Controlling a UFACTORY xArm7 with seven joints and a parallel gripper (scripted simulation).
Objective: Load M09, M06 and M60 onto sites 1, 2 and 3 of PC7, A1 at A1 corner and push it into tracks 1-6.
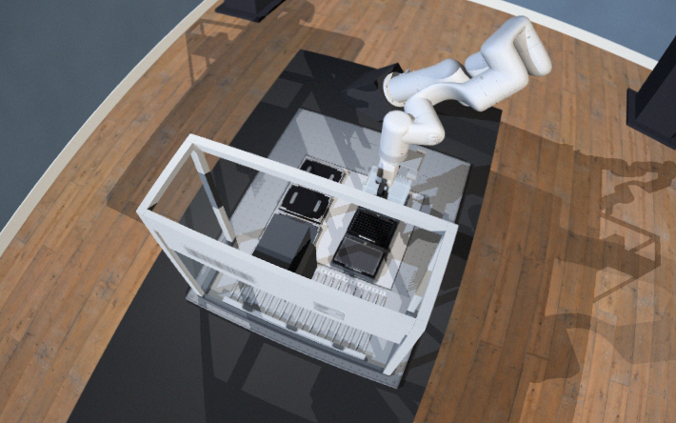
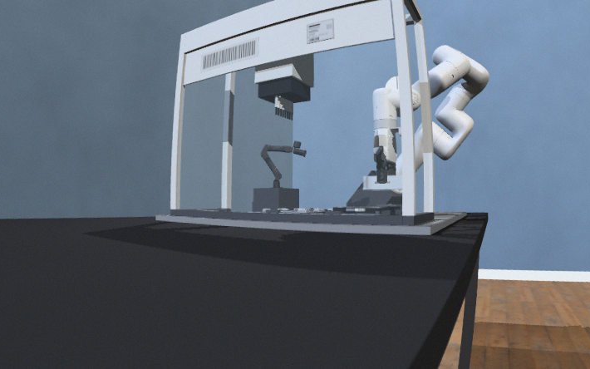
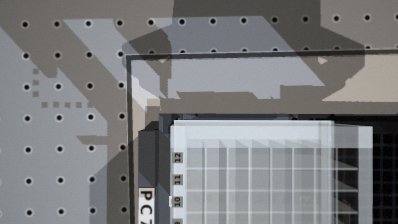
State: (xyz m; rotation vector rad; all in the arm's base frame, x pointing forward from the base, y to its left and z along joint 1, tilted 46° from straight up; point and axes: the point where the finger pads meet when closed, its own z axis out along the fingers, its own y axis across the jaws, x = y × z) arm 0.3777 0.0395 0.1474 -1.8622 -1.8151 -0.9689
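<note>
The dark plate carrier PC7 is 10 cm ahead of my hand, 1 cm to the left of it and 9 cm below it. The rest, counted from my hand: corner post: 47 cm ahead, 23 cm to the left, 14 cm above; white deep-well block M09: 1 cm below.
</note>
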